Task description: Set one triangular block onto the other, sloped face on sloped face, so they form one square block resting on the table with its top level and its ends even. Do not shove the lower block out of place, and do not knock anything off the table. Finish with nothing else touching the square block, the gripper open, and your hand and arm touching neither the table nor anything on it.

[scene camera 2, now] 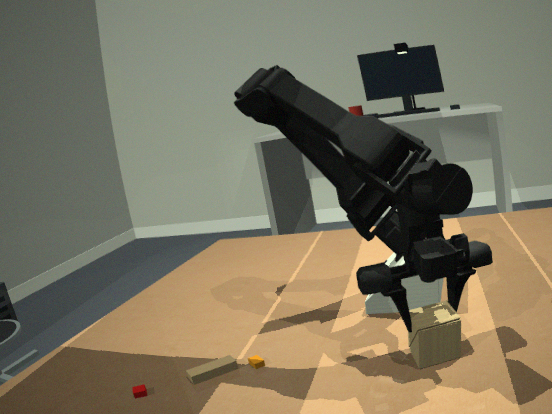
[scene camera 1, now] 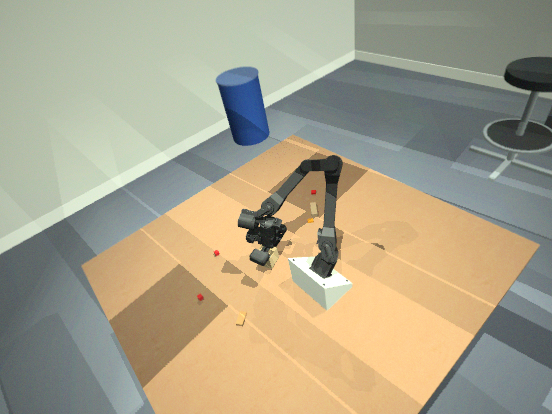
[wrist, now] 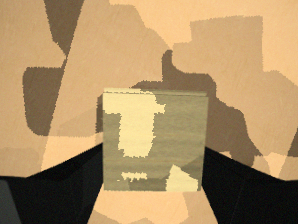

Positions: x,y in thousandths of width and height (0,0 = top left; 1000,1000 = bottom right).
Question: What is my gripper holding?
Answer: A triangular block.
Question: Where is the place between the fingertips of my gripper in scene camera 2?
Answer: At 782,789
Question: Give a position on a triangular block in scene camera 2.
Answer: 791,760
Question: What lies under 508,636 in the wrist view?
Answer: A triangular block.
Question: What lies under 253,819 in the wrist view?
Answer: My gripper.
